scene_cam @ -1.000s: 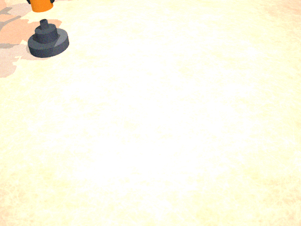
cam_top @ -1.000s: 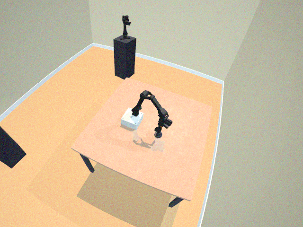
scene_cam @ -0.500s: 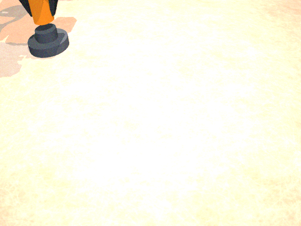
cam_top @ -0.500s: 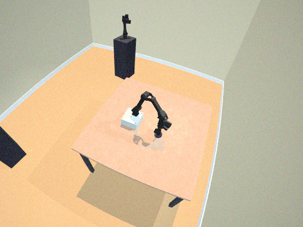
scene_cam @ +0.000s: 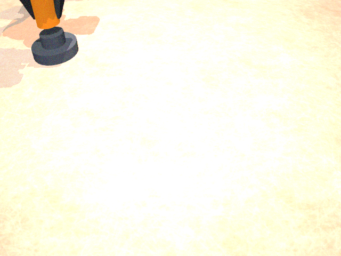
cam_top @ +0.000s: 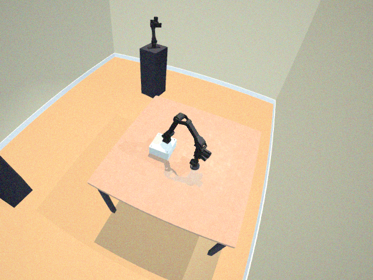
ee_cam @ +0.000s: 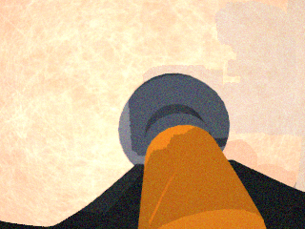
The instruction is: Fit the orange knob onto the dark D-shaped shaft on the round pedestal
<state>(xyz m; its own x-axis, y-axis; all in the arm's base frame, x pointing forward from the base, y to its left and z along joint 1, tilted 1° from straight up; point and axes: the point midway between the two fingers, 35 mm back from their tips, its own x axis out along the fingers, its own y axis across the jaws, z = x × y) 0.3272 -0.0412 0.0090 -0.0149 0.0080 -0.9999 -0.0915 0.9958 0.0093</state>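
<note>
My gripper tip is now 20 mm below the orange knob. The rest, counted from my gripper tip: round pedestal: 40 mm below.
</note>
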